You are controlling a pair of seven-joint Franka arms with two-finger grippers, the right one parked.
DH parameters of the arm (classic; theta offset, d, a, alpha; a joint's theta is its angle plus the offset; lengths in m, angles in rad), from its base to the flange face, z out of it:
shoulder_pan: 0 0.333 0 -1.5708
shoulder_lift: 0 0 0 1.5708
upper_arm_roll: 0 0.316 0.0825 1.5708
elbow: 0 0 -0.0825 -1.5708
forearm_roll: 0 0.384 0 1.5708
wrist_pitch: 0 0 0.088 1.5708
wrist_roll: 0 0.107 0 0
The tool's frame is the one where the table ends.
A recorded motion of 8 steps. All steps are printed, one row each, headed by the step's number.
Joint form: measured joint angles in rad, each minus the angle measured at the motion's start. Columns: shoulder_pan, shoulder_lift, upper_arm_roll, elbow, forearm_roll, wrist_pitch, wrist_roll.
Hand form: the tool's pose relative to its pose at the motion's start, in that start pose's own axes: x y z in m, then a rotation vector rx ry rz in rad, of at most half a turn. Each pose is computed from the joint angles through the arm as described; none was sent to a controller.
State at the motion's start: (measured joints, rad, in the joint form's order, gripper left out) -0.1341 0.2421 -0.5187 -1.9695 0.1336 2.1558 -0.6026
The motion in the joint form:
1: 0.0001 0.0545 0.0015 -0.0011 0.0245 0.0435 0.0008
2: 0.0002 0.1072 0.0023 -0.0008 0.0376 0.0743 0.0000
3: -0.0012 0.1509 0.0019 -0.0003 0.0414 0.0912 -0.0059
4: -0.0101 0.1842 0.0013 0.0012 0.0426 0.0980 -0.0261
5: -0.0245 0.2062 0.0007 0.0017 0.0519 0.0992 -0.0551
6: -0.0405 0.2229 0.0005 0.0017 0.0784 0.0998 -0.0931
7: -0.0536 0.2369 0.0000 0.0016 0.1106 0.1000 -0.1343
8: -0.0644 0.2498 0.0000 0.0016 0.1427 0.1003 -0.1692
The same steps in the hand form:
1: 0.0061 0.0011 0.0255 -0.0064 -0.0082 0.0133
2: 0.0096 0.0023 0.0508 -0.0149 -0.0293 0.0191
3: 0.0099 0.0043 0.0724 -0.0219 -0.0571 0.0167
4: 0.0069 0.0098 0.0890 -0.0242 -0.0834 0.0060
5: 0.0016 0.0175 0.1004 -0.0167 -0.1000 -0.0023
6: -0.0040 0.0253 0.1093 0.0020 -0.1035 -0.0067
7: -0.0088 0.0315 0.1169 0.0236 -0.1008 -0.0128
8: -0.0127 0.0363 0.1238 0.0442 -0.0961 -0.0153

